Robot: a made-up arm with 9 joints. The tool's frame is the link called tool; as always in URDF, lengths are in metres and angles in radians. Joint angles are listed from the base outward. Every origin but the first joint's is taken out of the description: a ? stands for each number. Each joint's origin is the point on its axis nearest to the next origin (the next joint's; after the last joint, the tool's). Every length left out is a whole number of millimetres.
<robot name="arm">
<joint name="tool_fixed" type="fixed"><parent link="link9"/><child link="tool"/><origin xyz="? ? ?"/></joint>
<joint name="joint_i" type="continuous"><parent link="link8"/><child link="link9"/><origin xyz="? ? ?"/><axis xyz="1 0 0"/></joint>
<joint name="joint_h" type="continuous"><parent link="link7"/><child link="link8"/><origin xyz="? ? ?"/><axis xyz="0 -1 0"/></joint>
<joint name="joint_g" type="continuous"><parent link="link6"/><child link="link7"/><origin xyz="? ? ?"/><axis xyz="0 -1 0"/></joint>
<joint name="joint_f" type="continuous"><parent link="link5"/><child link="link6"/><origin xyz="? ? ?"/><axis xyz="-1 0 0"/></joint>
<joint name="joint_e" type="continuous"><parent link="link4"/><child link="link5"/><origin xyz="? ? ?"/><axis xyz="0 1 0"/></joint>
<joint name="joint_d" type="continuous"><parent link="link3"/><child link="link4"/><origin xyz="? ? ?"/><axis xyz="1 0 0"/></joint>
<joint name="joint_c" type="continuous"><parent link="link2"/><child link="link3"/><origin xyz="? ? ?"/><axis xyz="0 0 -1"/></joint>
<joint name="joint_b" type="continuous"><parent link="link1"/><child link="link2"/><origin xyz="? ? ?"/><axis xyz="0 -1 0"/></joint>
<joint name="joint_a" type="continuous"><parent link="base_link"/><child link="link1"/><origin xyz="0 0 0.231"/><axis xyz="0 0 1"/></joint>
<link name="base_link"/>
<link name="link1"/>
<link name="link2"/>
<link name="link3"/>
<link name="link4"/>
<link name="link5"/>
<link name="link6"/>
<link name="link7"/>
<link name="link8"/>
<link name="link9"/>
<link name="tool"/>
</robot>
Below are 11 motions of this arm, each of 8 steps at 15 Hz.
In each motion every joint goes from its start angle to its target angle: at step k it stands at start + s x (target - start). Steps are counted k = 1, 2, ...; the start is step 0. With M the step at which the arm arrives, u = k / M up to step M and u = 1 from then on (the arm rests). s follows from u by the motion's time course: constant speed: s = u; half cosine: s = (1 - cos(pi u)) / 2; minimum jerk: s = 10 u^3 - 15 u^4 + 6 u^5.
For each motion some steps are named. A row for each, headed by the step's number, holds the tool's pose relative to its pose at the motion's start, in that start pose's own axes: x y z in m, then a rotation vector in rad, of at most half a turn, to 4 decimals.
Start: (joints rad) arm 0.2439 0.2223 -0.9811 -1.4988 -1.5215 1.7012 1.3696 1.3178 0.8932
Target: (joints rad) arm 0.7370 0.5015 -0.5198 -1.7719 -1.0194 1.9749 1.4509 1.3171 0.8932
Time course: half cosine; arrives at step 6
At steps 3, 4, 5, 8:
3: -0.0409 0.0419 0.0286 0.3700 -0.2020 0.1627
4: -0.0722 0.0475 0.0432 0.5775 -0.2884 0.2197
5: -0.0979 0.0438 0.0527 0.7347 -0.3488 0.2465
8: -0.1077 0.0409 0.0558 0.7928 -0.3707 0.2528

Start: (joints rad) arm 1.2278 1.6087 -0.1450 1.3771 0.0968 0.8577 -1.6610 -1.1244 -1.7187
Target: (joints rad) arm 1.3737 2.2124 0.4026 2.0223 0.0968 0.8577 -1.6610 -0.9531 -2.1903
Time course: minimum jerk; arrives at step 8
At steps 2, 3, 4, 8:
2: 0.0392 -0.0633 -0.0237 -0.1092 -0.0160 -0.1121
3: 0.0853 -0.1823 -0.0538 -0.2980 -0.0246 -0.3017
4: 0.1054 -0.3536 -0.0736 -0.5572 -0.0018 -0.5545
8: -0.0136 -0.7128 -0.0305 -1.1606 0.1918 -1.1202

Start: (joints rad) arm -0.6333 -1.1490 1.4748 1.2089 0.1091 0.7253 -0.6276 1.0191 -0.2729
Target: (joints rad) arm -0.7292 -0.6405 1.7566 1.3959 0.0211 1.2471 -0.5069 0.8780 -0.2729
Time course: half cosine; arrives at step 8
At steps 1, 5, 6, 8:
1: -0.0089 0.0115 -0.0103 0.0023 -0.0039 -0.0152
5: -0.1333 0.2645 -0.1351 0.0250 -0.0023 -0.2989
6: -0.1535 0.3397 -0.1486 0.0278 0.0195 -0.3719
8: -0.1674 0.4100 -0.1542 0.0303 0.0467 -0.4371

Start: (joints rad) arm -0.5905 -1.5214 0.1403 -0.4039 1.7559 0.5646 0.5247 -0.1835 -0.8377
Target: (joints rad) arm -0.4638 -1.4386 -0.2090 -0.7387 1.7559 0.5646 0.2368 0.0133 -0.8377
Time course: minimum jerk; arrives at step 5
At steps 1, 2, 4, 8:
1: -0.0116 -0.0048 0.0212 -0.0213 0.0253 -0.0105
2: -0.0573 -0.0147 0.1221 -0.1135 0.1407 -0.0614
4: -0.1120 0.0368 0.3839 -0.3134 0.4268 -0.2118
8: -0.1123 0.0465 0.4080 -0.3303 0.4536 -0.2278

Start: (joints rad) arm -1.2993 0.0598 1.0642 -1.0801 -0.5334 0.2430 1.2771 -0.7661 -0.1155
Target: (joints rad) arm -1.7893 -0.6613 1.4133 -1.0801 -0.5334 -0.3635 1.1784 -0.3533 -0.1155
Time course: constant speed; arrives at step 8
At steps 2, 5, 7, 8:
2: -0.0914 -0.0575 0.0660 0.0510 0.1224 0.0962
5: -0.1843 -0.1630 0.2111 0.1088 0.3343 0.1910
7: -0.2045 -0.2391 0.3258 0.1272 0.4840 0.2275
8: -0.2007 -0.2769 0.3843 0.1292 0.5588 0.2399

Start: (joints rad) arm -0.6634 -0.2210 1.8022 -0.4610 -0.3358 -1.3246 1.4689 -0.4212 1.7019
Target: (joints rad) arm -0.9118 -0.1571 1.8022 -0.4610 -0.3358 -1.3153 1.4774 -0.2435 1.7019
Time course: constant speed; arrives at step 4
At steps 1, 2, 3, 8:
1: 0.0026 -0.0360 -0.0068 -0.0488 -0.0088 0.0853
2: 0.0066 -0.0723 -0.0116 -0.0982 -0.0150 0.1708
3: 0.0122 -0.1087 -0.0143 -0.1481 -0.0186 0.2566
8: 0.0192 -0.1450 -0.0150 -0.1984 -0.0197 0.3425

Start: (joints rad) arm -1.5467 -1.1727 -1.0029 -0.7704 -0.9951 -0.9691 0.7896 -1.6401 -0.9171
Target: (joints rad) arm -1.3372 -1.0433 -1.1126 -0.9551 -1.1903 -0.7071 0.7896 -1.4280 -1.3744
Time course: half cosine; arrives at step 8
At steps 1, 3, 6, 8:
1: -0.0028 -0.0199 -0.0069 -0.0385 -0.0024 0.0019
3: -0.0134 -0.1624 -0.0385 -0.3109 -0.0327 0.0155
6: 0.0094 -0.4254 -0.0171 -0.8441 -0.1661 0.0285
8: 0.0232 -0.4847 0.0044 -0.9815 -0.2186 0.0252

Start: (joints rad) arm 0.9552 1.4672 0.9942 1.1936 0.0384 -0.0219 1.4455 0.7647 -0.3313
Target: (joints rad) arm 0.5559 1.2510 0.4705 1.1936 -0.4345 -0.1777 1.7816 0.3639 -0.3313
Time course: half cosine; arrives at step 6
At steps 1, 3, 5, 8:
1: -0.0052 0.0116 -0.0292 0.0297 -0.0016 -0.0014
3: -0.0321 0.1092 -0.2011 0.2138 -0.0056 -0.0091
5: -0.0481 0.2359 -0.3382 0.3823 0.0000 -0.0126
8: -0.0497 0.2571 -0.3561 0.4068 0.0016 -0.0126

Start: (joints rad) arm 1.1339 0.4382 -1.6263 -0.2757 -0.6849 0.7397 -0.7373 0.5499 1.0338
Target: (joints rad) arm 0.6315 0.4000 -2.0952 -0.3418 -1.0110 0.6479 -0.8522 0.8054 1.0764
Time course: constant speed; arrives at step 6
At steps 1, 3, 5, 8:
1: -0.0113 0.0028 0.0024 0.0300 -0.0264 0.0380
3: -0.0320 0.0193 0.0079 0.0970 -0.0843 0.1098
5: -0.0489 0.0498 0.0141 0.1706 -0.1514 0.1753
8: -0.0554 0.0699 0.0172 0.2088 -0.1891 0.2058

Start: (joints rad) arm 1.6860 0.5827 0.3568 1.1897 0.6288 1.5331 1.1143 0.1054 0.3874
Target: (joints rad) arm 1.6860 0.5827 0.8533 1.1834 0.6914 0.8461 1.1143 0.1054 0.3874
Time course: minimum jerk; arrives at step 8
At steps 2, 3, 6, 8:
2: 0.0015 0.0407 -0.0020 -0.0115 -0.0227 -0.0895
3: 0.0121 0.1062 -0.0090 -0.0325 -0.0669 -0.2360
6: 0.1257 0.2981 -0.0630 -0.1230 -0.2949 -0.7398
8: 0.1538 0.3203 -0.0744 -0.1397 -0.3432 -0.8185

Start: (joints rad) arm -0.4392 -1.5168 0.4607 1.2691 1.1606 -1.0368 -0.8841 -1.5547 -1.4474
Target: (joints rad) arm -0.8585 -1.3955 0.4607 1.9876 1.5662 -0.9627 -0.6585 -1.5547 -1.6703
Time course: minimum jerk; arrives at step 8
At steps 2, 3, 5, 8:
2: -0.0652 0.0004 -0.0309 -0.0697 -0.0052 0.0907
3: -0.1764 -0.0153 -0.0818 -0.1816 -0.0088 0.2421
5: -0.4656 -0.1566 -0.1921 -0.4583 0.0173 0.6401
8: -0.6213 -0.3084 -0.2242 -0.6198 0.0634 0.8811

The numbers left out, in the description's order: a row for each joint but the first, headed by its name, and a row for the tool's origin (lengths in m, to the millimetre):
tool: 0 -0.056 -0.331
joint_i: -0.008 0 -0.008
joint_h: -0.333 0 -0.099
joint_g: 0 -0.008 0.067
joint_f: -0.299 0 0.03
joint_e: 0 -0.005 0.088
joint_d: 0.049 -0.111 0
joint_c: -0.082 0 -0.327
joint_b: 0.238 0.069 0

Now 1 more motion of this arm.
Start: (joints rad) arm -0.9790 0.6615 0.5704 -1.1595 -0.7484 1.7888 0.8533 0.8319 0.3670
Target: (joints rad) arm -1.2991 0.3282 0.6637 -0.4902 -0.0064 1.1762 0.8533 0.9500 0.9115
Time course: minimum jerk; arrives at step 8
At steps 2, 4, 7, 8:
2: 0.0004 0.0409 0.0074 0.1639 -0.0516 -0.0903
4: 0.0375 0.1533 0.1073 0.7789 -0.2316 -0.4595
7: 0.1137 0.0982 0.2891 1.4465 -0.4095 -1.0033
8: 0.1159 0.0922 0.2939 1.4658 -0.4146 -1.0239

